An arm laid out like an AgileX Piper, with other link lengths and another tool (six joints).
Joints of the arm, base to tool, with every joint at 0 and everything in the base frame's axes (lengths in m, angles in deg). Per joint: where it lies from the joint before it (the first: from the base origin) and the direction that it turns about. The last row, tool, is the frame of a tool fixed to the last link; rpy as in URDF.
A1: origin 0.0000 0.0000 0.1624 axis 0 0 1
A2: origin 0.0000 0.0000 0.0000 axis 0 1 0
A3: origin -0.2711 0.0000 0.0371 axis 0 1 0
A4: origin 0.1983 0.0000 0.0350 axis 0.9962 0 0.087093
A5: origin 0.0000 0.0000 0.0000 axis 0 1 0
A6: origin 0.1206 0.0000 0.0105 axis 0.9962 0 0.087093
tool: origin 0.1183 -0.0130 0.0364 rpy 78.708 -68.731 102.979
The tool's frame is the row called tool.
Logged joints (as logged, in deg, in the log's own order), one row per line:
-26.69, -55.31, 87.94, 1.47, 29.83, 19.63
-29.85, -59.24, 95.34, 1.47, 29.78, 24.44
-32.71, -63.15, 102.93, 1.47, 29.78, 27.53
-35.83, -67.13, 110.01, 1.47, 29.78, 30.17
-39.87, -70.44, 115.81, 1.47, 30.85, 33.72
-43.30, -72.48, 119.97, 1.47, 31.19, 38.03
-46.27, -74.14, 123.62, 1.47, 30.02, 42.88
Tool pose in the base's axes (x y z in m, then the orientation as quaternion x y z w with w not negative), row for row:
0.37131, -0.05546, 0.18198, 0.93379, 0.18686, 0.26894, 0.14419
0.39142, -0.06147, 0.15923, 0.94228, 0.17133, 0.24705, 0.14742
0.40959, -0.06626, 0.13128, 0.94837, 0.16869, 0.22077, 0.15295
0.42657, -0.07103, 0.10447, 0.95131, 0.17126, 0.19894, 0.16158
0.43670, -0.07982, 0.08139, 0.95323, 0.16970, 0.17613, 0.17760
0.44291, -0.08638, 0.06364, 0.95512, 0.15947, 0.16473, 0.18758
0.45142, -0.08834, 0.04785, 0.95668, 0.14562, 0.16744, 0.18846
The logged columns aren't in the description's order. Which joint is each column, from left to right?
Columns, left to right: A4, A3, A2, A1, A5, A6.
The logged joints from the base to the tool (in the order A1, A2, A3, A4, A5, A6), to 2 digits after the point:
1.47, 87.94, -55.31, -26.69, 29.83, 19.63
1.47, 95.34, -59.24, -29.85, 29.78, 24.44
1.47, 102.93, -63.15, -32.71, 29.78, 27.53
1.47, 110.01, -67.13, -35.83, 29.78, 30.17
1.47, 115.81, -70.44, -39.87, 30.85, 33.72
1.47, 119.97, -72.48, -43.30, 31.19, 38.03
1.47, 123.62, -74.14, -46.27, 30.02, 42.88

